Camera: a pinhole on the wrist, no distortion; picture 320 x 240 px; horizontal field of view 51.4 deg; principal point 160.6 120.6 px. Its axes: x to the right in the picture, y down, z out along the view. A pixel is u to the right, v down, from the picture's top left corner.
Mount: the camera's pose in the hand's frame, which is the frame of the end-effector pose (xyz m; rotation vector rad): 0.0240 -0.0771 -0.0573 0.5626 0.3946 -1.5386
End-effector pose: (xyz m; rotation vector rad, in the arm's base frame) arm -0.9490 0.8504 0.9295 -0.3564 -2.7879 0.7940
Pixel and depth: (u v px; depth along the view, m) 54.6 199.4 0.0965
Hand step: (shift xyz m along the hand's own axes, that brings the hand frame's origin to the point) 0.0361 -0.1081 0.0411
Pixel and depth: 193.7 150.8 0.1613
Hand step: 0.0215 -0.1830 0.0663
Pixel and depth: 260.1 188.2 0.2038
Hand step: 0.0440 -0.2455 0.0777
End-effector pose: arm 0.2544 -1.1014 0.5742 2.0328 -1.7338 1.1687
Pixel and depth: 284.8 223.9 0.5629
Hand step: 0.1398 -0.5796 0.2973
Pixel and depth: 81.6 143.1 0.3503
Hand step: 0.0093 -0.2097 0.2780
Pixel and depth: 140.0 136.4 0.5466
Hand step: -0.0090 -0.3622 0.4098
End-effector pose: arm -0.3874 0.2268 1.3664 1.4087 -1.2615 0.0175
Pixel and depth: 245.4 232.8 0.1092
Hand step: 0.0492 -0.1641 0.0192
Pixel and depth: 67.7 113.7 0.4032
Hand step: -0.0286 -0.2140 0.3349
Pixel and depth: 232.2 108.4 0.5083
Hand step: -0.0478 -0.4556 0.2924
